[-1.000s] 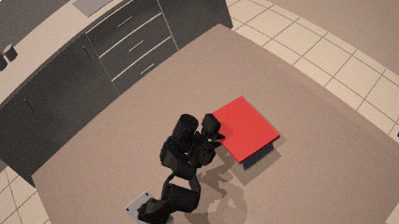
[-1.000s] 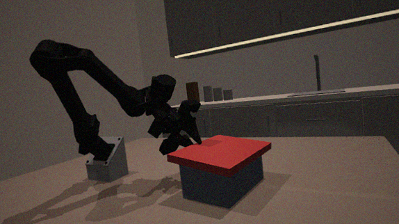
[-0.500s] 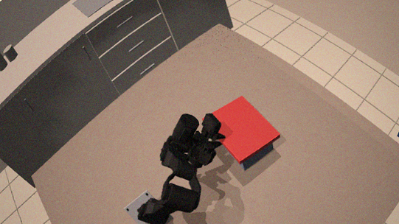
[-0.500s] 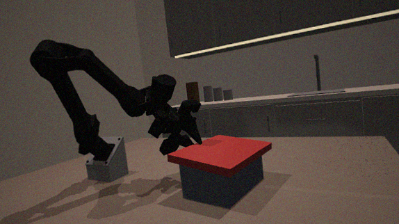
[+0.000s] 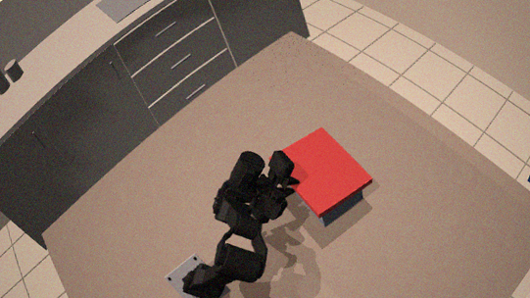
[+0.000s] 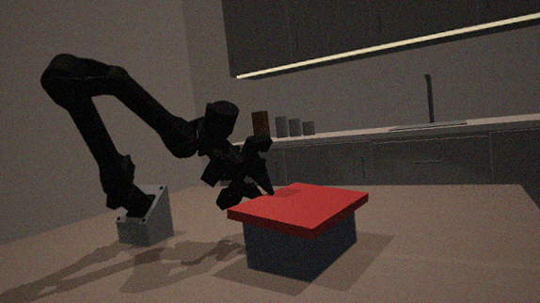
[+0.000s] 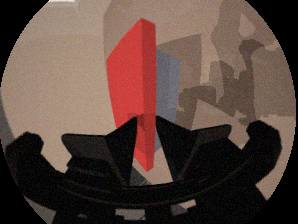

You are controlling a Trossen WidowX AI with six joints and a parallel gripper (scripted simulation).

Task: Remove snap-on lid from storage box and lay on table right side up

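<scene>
The red lid is 80 mm ahead of my gripper tip and 10 mm to the right of it. The rest, counted from my gripper tip: storage box (70 mm ahead, 60 mm below, 10 mm to the right).
</scene>
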